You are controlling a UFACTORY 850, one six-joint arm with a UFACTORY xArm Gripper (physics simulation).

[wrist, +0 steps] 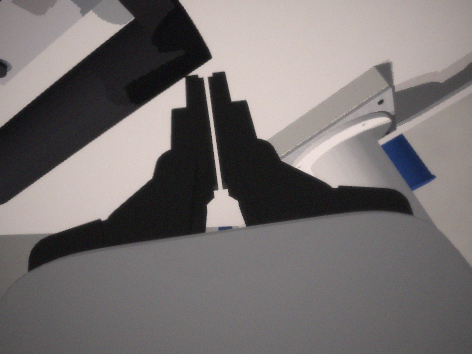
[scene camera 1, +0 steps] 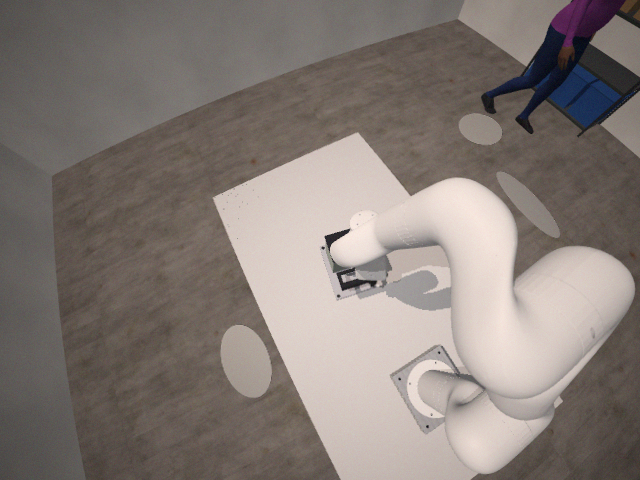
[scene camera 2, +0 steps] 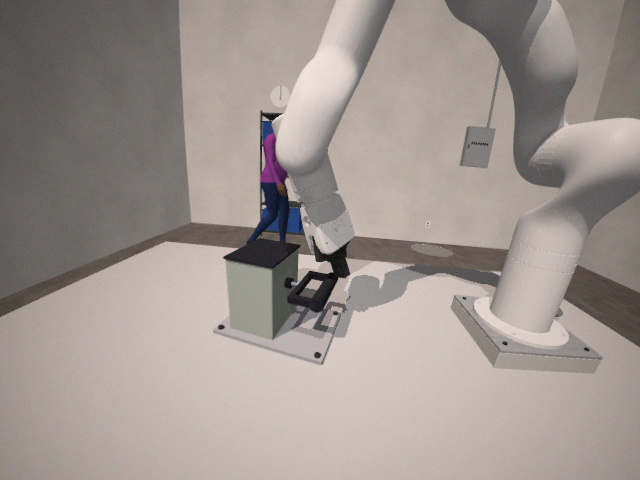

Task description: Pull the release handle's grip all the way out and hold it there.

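Note:
The release handle's black rectangular grip (scene camera 1: 355,287) (scene camera 2: 322,294) (wrist: 75,115) sticks out from the side of a pale green housing (scene camera 2: 250,302) with a black top. A short stretch of pale rod shows between the housing and the grip in scene camera 2. My gripper (scene camera 2: 341,274) (wrist: 209,102) is shut and empty, tilted down at the far end of the grip's outer bar. In the wrist view its fingertips are beside the end of that bar; whether they touch it I cannot tell. The arm hides the fingers in scene camera 1.
The housing stands on a grey bolted plate (scene camera 1: 331,279) (scene camera 2: 305,348) on the white table (scene camera 1: 289,206) (scene camera 2: 155,403). The arm's base plate (scene camera 1: 400,384) (scene camera 2: 547,356) is on the same table. A person (scene camera 1: 550,62) (scene camera 2: 273,175) in purple and blue is beyond the table, near a shelf with blue bins.

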